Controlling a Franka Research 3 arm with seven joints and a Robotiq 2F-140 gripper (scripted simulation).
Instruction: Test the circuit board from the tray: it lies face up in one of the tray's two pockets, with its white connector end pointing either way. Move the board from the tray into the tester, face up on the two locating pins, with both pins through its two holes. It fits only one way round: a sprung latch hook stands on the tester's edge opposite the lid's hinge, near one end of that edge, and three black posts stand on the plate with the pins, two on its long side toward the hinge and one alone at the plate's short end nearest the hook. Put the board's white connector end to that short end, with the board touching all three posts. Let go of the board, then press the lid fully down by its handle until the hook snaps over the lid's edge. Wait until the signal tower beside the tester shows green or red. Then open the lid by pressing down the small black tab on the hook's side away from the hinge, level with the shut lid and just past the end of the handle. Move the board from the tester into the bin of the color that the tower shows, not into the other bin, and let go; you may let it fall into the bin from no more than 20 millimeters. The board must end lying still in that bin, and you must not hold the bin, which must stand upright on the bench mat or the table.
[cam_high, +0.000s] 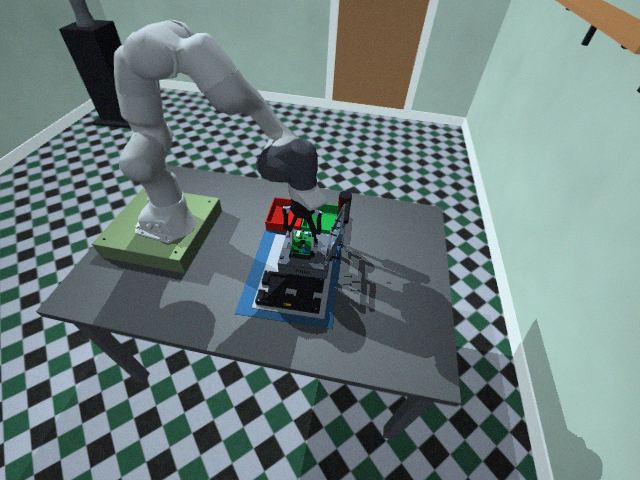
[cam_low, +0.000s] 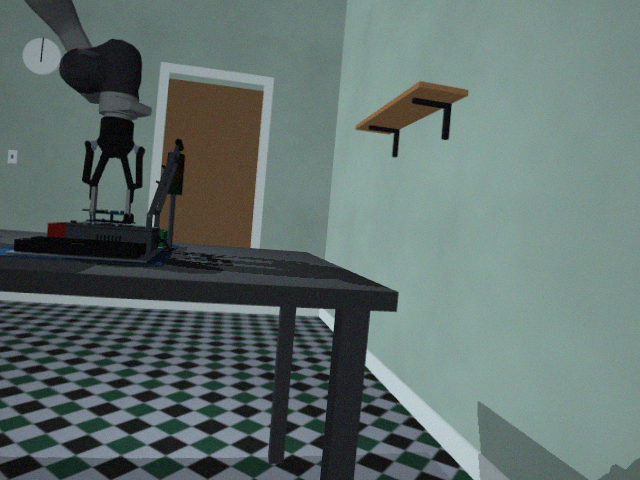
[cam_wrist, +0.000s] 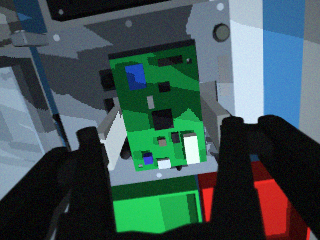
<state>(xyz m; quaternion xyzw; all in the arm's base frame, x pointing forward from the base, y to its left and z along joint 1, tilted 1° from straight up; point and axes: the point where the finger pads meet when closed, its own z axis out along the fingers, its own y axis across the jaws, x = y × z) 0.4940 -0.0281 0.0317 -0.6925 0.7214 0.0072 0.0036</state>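
Right now the green circuit board is 20 mm below my hand. From my hand the other things lie so: tester lid: 120 mm ahead, 10 mm to the right, 70 mm above; then tester plate: 10 mm ahead, 40 mm below; then black latch hook: 60 mm behind, 60 mm to the left, 20 mm below.
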